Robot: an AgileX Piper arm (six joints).
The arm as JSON. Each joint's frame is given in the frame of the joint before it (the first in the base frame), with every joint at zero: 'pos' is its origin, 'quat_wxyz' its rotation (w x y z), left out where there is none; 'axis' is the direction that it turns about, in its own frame. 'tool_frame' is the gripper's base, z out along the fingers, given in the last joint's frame.
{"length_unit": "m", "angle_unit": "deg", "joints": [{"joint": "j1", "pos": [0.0, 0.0, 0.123], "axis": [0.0, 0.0, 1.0]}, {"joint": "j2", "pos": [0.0, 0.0, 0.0], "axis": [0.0, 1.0, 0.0]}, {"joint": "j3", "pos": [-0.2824, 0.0, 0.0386], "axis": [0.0, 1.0, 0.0]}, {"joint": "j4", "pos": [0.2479, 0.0, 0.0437], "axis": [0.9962, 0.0, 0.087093]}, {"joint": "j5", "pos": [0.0, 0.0, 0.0], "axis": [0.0, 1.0, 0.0]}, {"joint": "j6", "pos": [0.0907, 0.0, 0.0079], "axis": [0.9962, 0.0, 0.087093]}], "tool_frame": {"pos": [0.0, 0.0, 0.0], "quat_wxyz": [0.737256, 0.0, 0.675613, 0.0]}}
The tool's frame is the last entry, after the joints.
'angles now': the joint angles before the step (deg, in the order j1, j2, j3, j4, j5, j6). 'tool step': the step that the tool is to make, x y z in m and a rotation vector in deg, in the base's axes. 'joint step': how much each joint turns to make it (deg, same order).
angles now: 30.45 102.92 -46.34 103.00 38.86 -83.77
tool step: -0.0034 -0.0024 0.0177 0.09 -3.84 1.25
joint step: 0.00 -3.47 0.04 -2.09 -0.62 -0.09
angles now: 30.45 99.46 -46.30 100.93 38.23 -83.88
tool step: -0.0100 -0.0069 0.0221 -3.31 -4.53 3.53
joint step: 0.00 -5.41 -0.02 -10.12 -1.52 5.03
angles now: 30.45 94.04 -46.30 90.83 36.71 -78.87
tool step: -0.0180 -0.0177 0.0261 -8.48 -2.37 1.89
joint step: 0.04 -8.28 -0.01 -23.28 -1.84 18.97
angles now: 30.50 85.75 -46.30 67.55 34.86 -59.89
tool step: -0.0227 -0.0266 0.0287 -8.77 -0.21 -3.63
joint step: 0.06 -9.85 0.02 -26.40 2.58 26.48
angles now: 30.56 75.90 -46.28 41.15 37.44 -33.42
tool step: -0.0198 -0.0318 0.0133 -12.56 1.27 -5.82
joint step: 0.12 -7.17 0.00 -24.59 8.51 22.79
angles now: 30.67 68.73 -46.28 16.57 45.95 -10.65
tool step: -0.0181 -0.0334 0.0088 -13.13 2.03 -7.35
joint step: -0.01 -5.35 0.00 -17.17 12.35 14.61
